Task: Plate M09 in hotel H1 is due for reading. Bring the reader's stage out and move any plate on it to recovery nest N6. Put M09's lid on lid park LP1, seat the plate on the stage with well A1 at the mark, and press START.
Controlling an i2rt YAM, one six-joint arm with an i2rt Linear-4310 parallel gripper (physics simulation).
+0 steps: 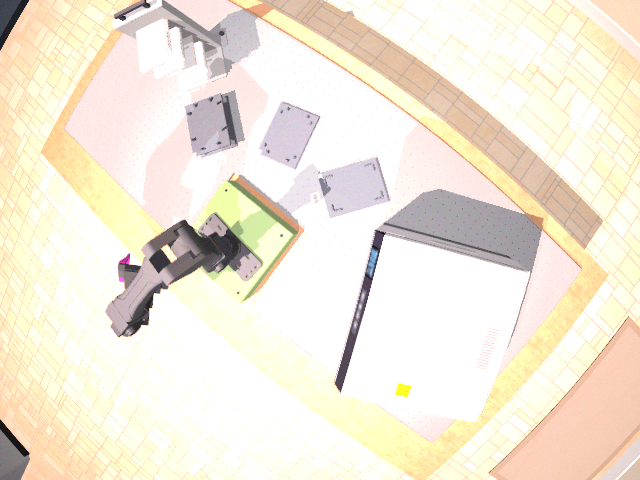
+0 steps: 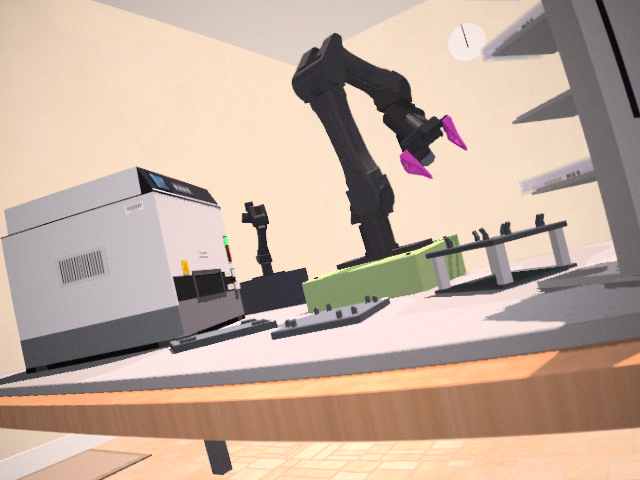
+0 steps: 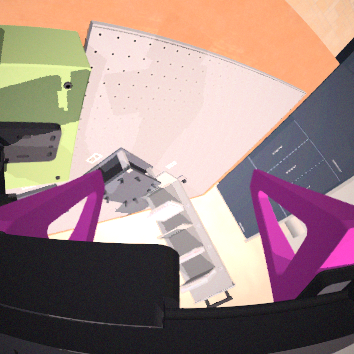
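Where they show: gripper, fingertip midpoint: (image 2: 449,162) (image 3: 176,177); arm's base, link origin: (image 1: 229,247) (image 2: 383,256).
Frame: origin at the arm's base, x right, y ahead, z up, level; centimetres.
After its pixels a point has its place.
Note:
My gripper (image 1: 123,269) (image 2: 448,164) {x -12.5, y -14.0, z 15.9 cm} (image 3: 176,177) {x -12.5, y -14.0, z 15.9 cm} is open and empty, high above the bench. A clear-sided plate (image 2: 555,178) {x -43.1, y 32.5, z 3.4 cm}, its label appearing to read M09, lies on a low shelf of the hotel (image 1: 193,25) {x -48.6, y 39.1, z 14.4 cm} (image 2: 578,103) {x -48.1, y 38.8, z 8.6 cm} (image 3: 220,255) {x -57.0, y 27.7, z 24.1 cm}. The white reader (image 1: 434,320) {x 46.6, y 29.3, z 27.3 cm} (image 2: 93,268) {x 38.0, y 40.9, z 10.5 cm} has a dark front door (image 2: 209,285) {x 33.4, y 17.8, z 2.6 cm}; no stage sticks out, and the START button cannot be picked out on its panel (image 1: 361,304) {x 33.5, y 20.4, z 25.1 cm} (image 2: 180,187) {x 34.0, y 19.4, z 24.9 cm}. A flat nest (image 1: 354,187) {x 12.6, y 34.0, z -5.8 cm} (image 2: 222,335) {x 7.4, y 37.3, z -6.1 cm} with corner brackets, beside a label like N6, looks empty. Which fixture is LP1 is unclear.
A raised pegged stand (image 1: 209,124) {x -29.1, y 19.7, z -1.0 cm} (image 2: 496,240) {x -33.8, y 28.2, z -1.3 cm} (image 3: 132,187) {x -30.8, y 18.5, z -1.0 cm} stands near the hotel. A low pegged plate (image 1: 289,134) {x -10.4, y 32.4, z -6.0 cm} (image 2: 330,319) {x -14.7, y 37.7, z -6.0 cm} lies between it and the bracketed nest. The arm stands on a green block (image 1: 263,222) {x 2.2, y 11.3, z -0.9 cm} (image 2: 361,284) {x -2.7, y 13.2, z -3.8 cm} (image 3: 40,92) {x -6.9, y -7.9, z 0.7 cm}. Another plate (image 2: 522,24) {x -44.5, y 33.4, z 19.2 cm} is on an upper shelf.

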